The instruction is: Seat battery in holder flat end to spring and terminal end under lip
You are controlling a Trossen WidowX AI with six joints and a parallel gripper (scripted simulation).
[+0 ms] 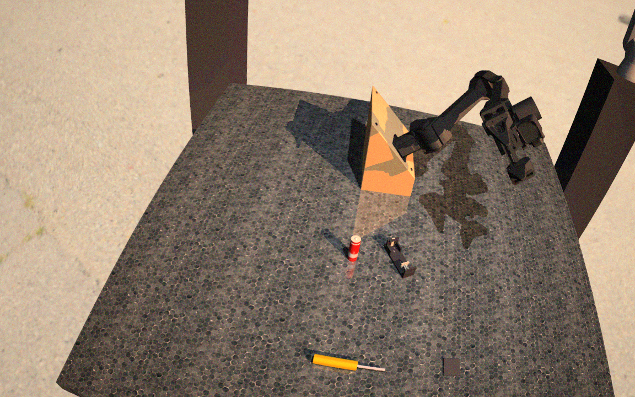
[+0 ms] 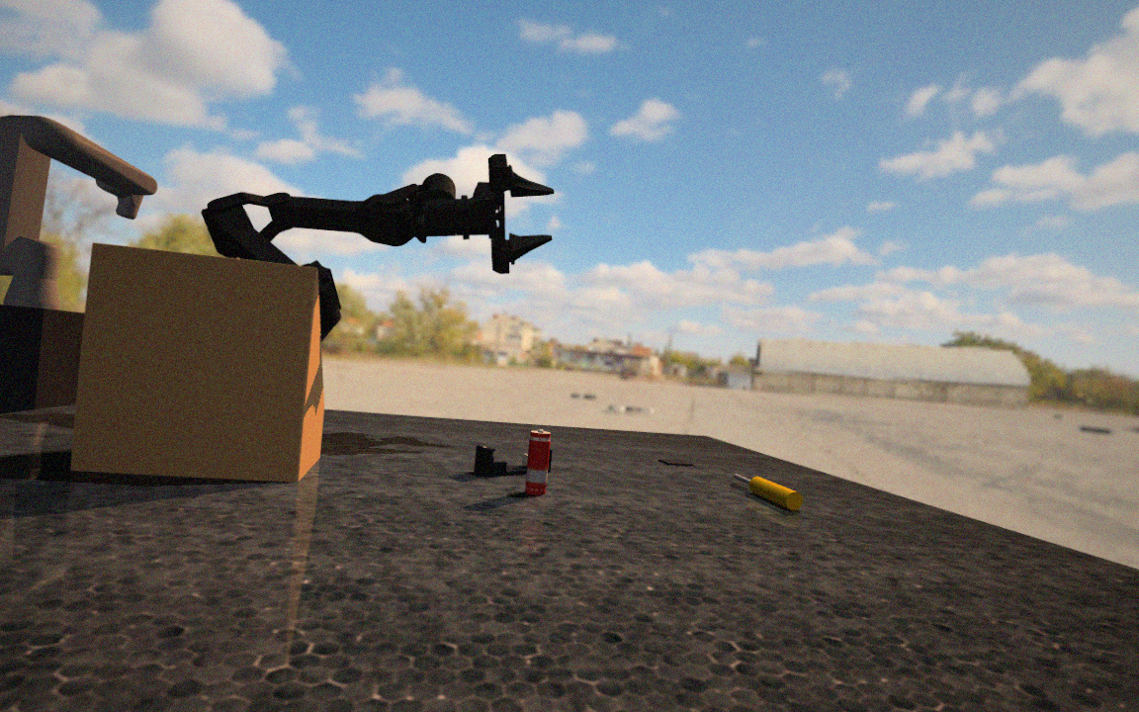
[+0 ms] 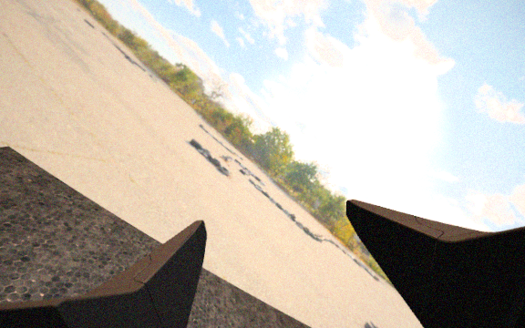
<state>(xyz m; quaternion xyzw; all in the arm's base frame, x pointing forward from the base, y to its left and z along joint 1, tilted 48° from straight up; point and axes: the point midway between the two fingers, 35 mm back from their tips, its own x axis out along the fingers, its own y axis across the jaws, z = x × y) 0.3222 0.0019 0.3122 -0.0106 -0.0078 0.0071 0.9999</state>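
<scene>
The battery lies 350 mm below my gripper tip, 290 mm to the right of it and 10 mm behind it. Round my gripper tip: yellow-handled screwdriver: 380 mm below, 290 mm ahead, 220 mm to the right.
</scene>
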